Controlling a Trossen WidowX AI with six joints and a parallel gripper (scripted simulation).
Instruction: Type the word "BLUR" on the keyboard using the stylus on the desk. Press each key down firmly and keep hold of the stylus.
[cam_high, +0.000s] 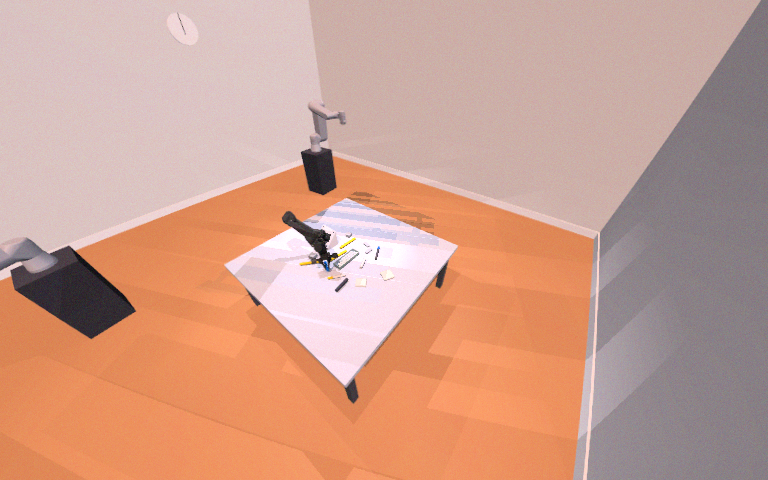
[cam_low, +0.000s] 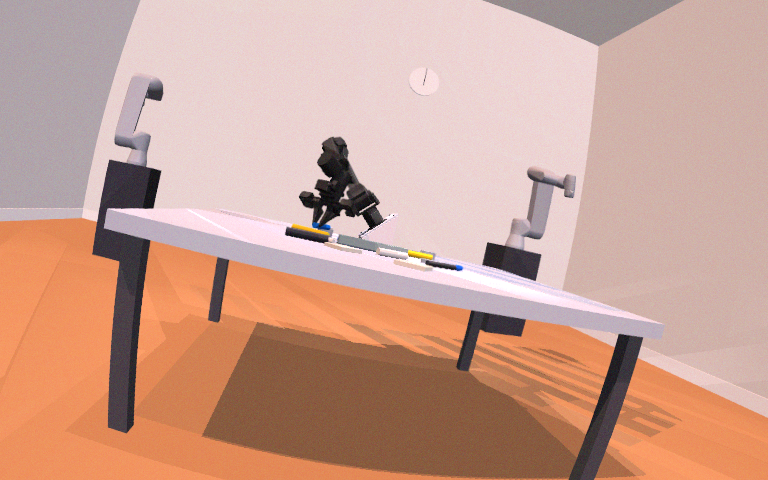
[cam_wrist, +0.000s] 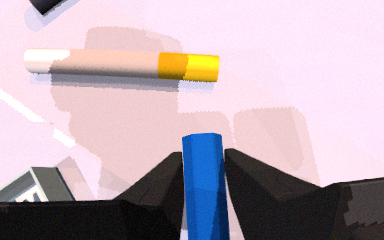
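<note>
My gripper tip is now 60 mm past the blue stylus and 40 mm to the right of it.
</note>
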